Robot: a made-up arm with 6 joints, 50 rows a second.
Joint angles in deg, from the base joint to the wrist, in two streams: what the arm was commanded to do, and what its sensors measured. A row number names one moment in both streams.
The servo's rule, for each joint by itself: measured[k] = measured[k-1] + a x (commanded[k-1-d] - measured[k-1]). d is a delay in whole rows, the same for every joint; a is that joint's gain. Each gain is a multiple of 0.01, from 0.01 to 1. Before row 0 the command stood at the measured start. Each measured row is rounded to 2 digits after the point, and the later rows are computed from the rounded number. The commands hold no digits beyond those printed.
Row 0, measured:
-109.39 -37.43 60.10 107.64 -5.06 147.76
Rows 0 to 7, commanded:
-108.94 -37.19 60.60 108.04 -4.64 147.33
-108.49 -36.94 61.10 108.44 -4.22 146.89
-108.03 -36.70 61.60 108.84 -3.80 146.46
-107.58 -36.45 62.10 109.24 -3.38 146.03
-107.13 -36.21 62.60 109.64 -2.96 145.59
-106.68 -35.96 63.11 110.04 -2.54 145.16
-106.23 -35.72 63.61 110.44 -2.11 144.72
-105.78 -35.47 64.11 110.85 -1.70 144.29
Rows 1 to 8, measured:
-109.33 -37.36 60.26 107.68 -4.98 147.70
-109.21 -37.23 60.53 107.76 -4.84 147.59
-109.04 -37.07 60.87 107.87 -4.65 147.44
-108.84 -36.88 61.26 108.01 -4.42 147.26
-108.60 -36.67 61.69 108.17 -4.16 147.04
-108.33 -36.45 62.14 108.36 -3.87 146.80
-108.04 -36.22 62.61 108.57 -3.55 146.53
-107.72 -35.99 63.09 108.80 -3.22 146.24
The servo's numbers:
d 0
a 0.14 0.31 0.32 0.10 0.18 0.13

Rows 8 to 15, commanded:
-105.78 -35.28 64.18 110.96 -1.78 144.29
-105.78 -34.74 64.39 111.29 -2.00 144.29
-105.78 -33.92 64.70 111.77 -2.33 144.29
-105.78 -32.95 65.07 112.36 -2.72 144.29
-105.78 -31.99 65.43 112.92 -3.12 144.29
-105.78 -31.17 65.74 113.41 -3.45 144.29
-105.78 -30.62 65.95 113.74 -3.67 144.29
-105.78 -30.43 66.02 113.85 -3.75 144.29
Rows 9 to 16, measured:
-107.45 -35.77 63.44 109.02 -2.96 145.99
-107.22 -35.45 63.74 109.25 -2.79 145.77
-107.02 -34.98 64.05 109.50 -2.71 145.58
-106.85 -34.35 64.38 109.79 -2.71 145.41
-106.70 -33.62 64.72 110.10 -2.78 145.26
-106.57 -32.86 65.05 110.43 -2.90 145.13
-106.46 -32.17 65.34 110.76 -3.04 145.02
-106.36 -31.63 65.56 111.07 -3.17 144.93

